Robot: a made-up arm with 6 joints.
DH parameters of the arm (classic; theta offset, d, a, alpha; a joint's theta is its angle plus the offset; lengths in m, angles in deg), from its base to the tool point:
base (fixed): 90 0.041 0 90
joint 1: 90 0.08 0.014 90
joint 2: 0 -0.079 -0.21 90
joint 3: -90 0.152 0.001 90
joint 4: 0 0.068 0.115 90
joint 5: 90 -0.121 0.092 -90
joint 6: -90 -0.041 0.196 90
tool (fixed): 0 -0.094 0 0
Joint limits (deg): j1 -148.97..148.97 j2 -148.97..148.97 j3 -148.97..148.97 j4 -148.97..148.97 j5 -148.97..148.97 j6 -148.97..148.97
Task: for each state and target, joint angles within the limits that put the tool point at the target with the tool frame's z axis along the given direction. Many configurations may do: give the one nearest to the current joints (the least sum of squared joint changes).
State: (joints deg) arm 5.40 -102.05 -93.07 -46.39 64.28 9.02
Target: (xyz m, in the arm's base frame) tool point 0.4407 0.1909 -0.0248 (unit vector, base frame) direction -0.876 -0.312 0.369
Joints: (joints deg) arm -7.47 -129.22 -84.96 -64.74 53.71 47.84
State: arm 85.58 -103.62 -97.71 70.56 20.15 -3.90
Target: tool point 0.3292 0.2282 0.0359 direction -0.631 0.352 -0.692
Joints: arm 68.54 -90.37 -101.99 116.51 66.12 -23.19
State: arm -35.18 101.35 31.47 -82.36 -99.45 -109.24
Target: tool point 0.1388 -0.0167 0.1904 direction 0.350 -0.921 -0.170
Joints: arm -31.79 117.84 75.68 -80.38 -44.55 -137.16
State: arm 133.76 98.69 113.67 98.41 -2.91 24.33
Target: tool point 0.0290 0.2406 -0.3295 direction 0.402 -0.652 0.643
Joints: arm 148.97 105.99 119.80 53.67 36.92 46.44
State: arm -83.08 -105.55 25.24 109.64 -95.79 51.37
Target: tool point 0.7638 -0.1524 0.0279 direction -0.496 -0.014 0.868
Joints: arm -97.54 -123.80 16.32 97.05 -52.15 68.74
